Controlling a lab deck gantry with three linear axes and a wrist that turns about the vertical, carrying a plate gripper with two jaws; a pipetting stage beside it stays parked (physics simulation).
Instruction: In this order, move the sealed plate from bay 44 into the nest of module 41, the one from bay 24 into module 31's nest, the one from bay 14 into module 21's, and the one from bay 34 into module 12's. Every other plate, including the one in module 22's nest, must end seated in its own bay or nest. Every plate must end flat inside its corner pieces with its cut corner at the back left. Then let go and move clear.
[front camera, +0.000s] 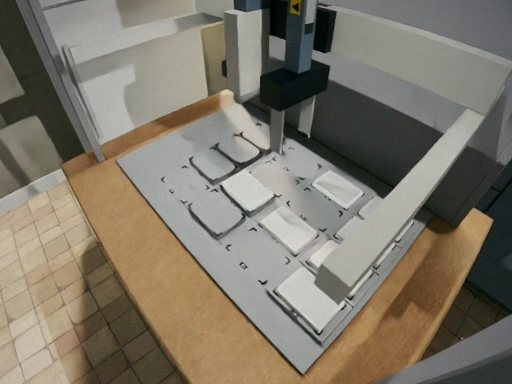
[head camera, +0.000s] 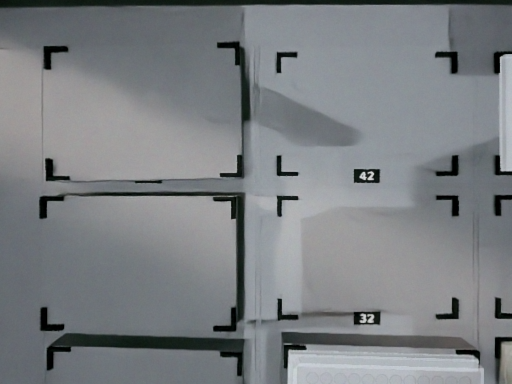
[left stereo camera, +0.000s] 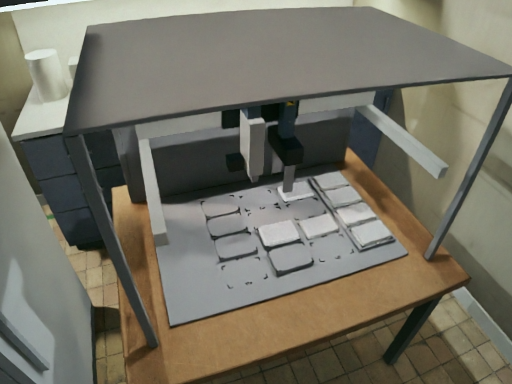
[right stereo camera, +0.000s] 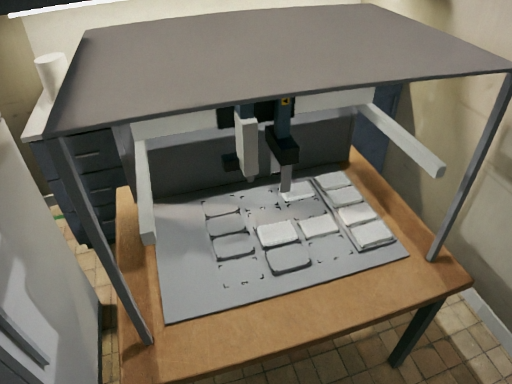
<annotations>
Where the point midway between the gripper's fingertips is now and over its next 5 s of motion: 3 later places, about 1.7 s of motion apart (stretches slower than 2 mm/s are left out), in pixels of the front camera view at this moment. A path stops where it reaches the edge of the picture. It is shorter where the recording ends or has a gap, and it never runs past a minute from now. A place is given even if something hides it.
My gripper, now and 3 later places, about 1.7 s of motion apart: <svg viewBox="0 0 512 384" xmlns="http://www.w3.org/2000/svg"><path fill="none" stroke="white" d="M290 142L235 179L346 244L392 205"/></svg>
</annotations>
